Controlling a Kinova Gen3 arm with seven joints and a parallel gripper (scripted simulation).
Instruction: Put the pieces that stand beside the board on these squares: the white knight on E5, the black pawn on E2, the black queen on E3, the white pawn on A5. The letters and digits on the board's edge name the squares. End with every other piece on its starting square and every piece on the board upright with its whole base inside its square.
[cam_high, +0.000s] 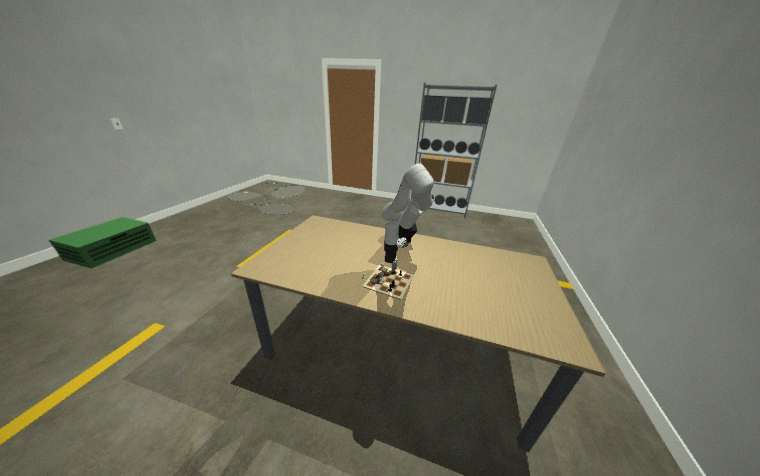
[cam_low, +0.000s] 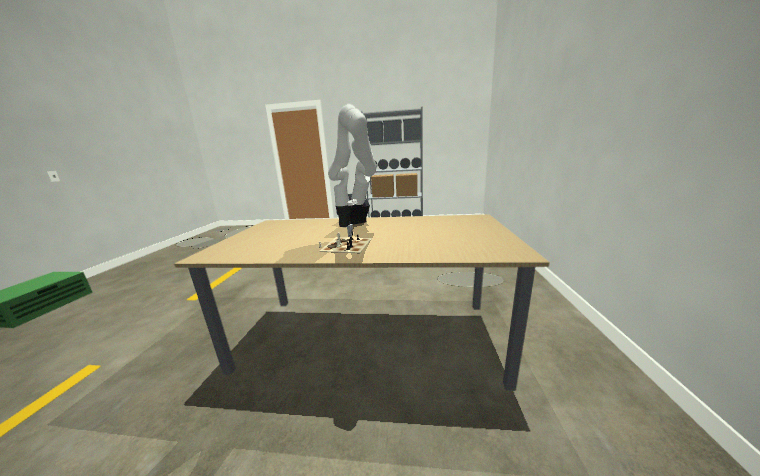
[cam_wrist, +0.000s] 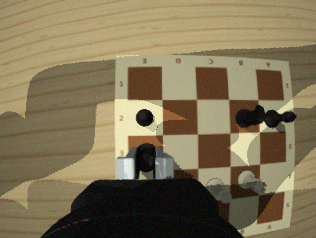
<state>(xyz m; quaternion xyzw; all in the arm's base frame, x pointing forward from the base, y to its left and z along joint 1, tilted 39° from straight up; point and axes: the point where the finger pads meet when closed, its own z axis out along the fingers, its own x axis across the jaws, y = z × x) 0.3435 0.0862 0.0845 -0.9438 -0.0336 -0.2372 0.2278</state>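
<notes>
My hand is 10 mm above the black queen. The rest, counted from my hand: black pawn 10 mm behind, 40 mm to the left, 30 mm below; then chessboard 70 mm ahead, 20 mm to the left, 40 mm below; then white pawn 140 mm ahead, 110 mm to the right, 30 mm below.
</notes>
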